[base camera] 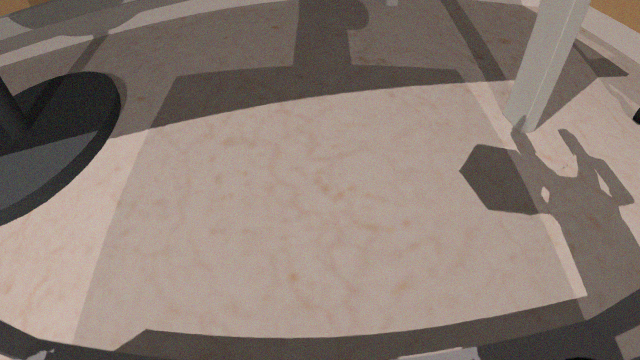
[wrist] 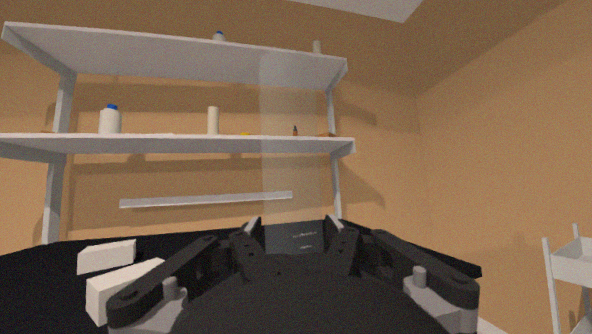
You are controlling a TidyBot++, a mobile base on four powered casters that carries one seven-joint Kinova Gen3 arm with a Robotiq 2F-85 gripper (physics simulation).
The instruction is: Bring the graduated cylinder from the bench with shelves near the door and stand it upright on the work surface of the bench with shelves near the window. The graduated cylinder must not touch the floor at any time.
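Frame: origin at the arm's base, x ahead, y left, z up, level; metres.
Where they show: gripper, fingertip midpoint: (wrist: 293, 225).
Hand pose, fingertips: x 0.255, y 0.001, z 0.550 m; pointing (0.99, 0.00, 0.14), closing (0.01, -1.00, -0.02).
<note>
After its pixels a point has its place.
In the wrist view the clear graduated cylinder (wrist: 291, 173) @(y 0.001, x 0.197, z 0.595 m) stands upright on the black work surface (wrist: 153, 238) @(y 0.682, x 0.945, z 0.366 m) of the bench with shelves. Its white marks show low down between my fingers. My gripper (wrist: 293, 225) @(y 0.001, x 0.254, z 0.551 m) is open. Its two fingers stand on either side of the cylinder's lower part, with a small gap on each side. The cylinder's foot is hidden behind the gripper body. The base camera shows neither the cylinder nor the gripper, only their shadow on the floor at the right.
Two white blocks (wrist: 106, 255) @(y 0.567, x 0.617, z 0.405 m) (wrist: 117, 285) @(y 0.325, x 0.412, z 0.422 m) lie on the work surface at the left. The shelves (wrist: 178, 142) @(y 0.495, x 0.834, z 0.804 m) (wrist: 178, 61) @(y 0.562, x 0.904, z 1.261 m) carry a white bottle (wrist: 109, 119) @(y 0.802, x 0.812, z 0.920 m), a white roll (wrist: 212, 120) @(y 0.374, x 0.901, z 0.926 m) and a small amber bottle (wrist: 294, 130). A bench leg (base camera: 545, 59) @(y -0.379, x 0.527, z -0.246 m) stands at the right of the base view.
</note>
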